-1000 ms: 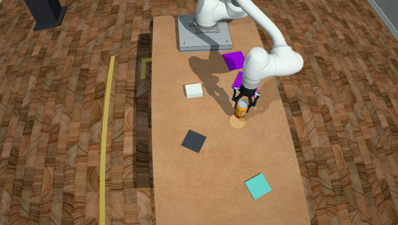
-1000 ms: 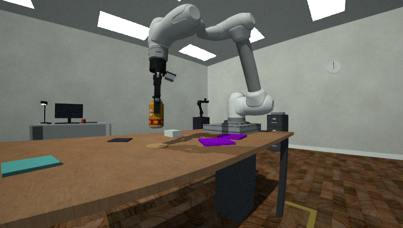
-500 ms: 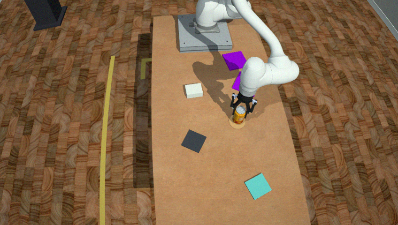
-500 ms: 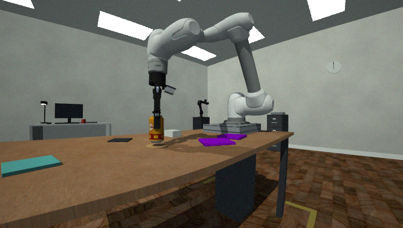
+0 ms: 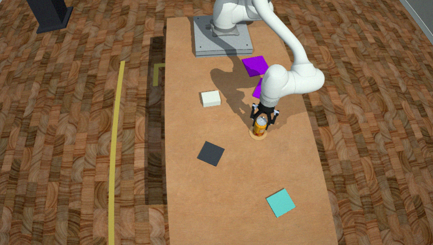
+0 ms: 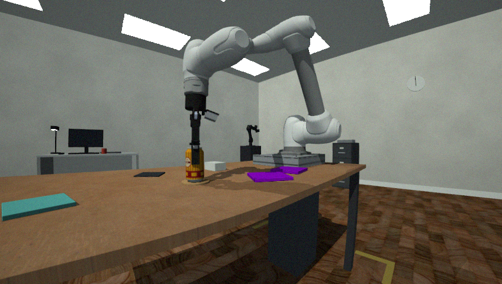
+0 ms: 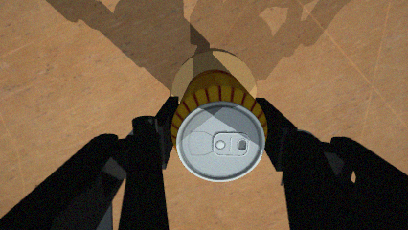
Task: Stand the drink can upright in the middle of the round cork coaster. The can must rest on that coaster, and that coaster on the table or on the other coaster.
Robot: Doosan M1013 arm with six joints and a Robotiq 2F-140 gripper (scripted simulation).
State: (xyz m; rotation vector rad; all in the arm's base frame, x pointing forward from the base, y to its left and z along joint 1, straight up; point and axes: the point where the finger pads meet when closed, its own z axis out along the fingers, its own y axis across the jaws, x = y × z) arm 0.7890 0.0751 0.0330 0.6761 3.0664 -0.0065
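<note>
Now: hand 30 mm above the drink can. Also, from my hand: dark square coaster: 270 mm to the right, 100 mm below, 100 mm ahead; then round cork coaster: 100 mm below; then white block: 230 mm to the right, 230 mm behind, 80 mm below.
</note>
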